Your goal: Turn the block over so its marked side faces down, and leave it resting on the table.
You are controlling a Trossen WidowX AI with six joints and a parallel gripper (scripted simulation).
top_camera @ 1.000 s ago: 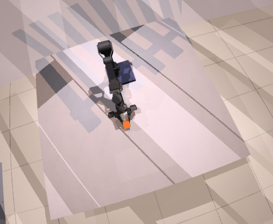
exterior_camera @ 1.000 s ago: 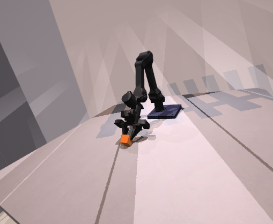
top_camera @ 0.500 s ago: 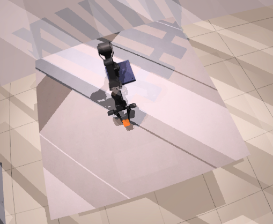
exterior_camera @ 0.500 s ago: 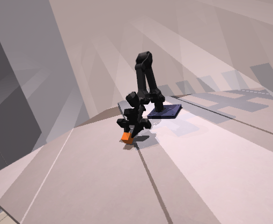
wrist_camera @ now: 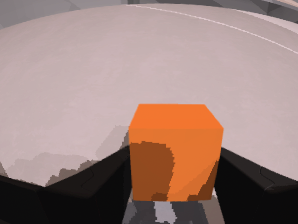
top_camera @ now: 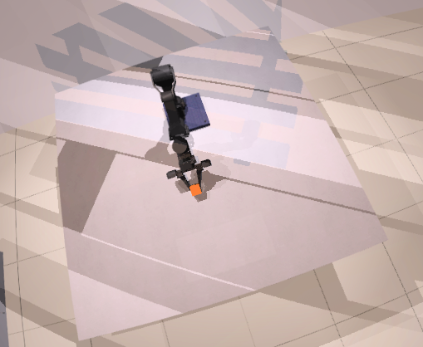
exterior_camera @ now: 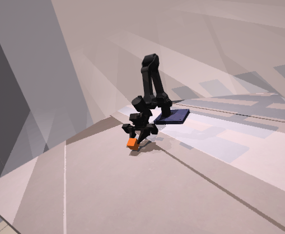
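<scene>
Right now the orange block is 10 mm below my gripper tip.
</scene>
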